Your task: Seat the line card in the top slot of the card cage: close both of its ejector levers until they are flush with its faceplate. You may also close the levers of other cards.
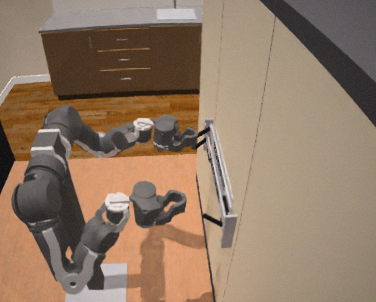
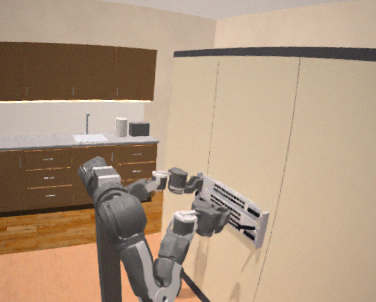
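The card cage [image 1: 227, 234] [image 2: 262, 230] is on the cream wall. The line card [image 2: 229, 195] is in its top slot; its lever [image 2: 253, 212] at the right end looks flat against the faceplate. At the cage's far end two dark levers, an upper one [image 1: 204, 132] and a lower one [image 1: 200, 143], stick out. Another lever [image 1: 213, 220] [image 2: 245, 227] sticks out at the near end, on the lower card. My left gripper [image 1: 195, 138] [image 2: 201, 183] is shut and empty, its tips close to the far-end levers; contact is unclear. My right gripper [image 1: 184, 199] [image 2: 228, 216] is shut and empty, off the wall, hiding part of the lower card.
The cream wall panels [image 1: 300, 165] [image 2: 327, 150] stand behind and around the cage. A brown kitchen counter [image 1: 75, 62] [image 2: 35, 200] with a sink stands at the back. The robot's pedestal [image 2: 107, 250] is left of the cage.
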